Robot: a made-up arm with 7 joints. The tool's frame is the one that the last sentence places.
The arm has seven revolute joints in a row. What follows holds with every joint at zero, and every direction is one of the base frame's.
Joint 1 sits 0.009 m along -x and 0.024 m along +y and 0.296 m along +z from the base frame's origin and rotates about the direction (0, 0.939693, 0.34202), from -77.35 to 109.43 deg.
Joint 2 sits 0.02 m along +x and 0.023 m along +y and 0.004 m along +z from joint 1 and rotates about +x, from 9.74 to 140.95 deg.
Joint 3 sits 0.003 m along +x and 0.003 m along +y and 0.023 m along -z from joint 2 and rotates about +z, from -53.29 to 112.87 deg.
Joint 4 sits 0.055 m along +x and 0.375 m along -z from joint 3 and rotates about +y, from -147.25 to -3.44 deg.
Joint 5 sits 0.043 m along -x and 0.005 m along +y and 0.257 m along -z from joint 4 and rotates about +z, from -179.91 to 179.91 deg.
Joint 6 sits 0.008 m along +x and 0.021 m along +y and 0.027 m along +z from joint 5 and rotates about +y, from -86.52 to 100.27 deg.
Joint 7 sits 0.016 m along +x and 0.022 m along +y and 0.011 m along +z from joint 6 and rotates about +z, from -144.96 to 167.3 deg.
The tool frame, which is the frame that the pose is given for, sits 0.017 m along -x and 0.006 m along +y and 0.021 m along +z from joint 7; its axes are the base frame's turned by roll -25.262, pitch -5.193 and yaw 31.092 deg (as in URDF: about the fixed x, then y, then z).
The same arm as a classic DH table. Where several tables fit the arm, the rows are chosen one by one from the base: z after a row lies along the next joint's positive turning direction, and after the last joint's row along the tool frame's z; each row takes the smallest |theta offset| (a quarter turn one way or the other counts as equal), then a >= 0, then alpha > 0; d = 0 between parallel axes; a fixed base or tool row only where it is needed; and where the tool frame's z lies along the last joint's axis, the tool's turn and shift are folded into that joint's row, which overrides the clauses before.
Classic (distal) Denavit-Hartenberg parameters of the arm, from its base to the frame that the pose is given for. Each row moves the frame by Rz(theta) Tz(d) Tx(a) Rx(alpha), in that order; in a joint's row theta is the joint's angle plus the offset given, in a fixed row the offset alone. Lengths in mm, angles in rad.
base (fixed): a -9  alpha -1.2218  d 287.3  theta0 0
joint 1: a 4.1  alpha 1.5708  d 48.5  theta0 1.5708
joint 2: a 3  alpha -1.5708  d 23  theta0 1.2218
joint 3: a 55  alpha -1.5708  d -398  theta0 -1.5708
joint 4: a -43  alpha 1.5708  d 5  theta0 0
joint 5: a 8  alpha -1.5708  d -230  theta0 0
joint 6: a 16  alpha 1.5708  d 43  theta0 0
joint 7: a -8.6  alpha -0.4495  d -0.8  theta0 0.7322
tool (fixed): a 0  alpha 0  d 36.4  theta0 -0.2098
Joint limits (rad, base to tool): -1.35..1.9099 0.17..2.46 -0.9301..1.97 -2.57..-0.06 -3.14..3.14 -1.5101..1.75 -2.53..2.9199

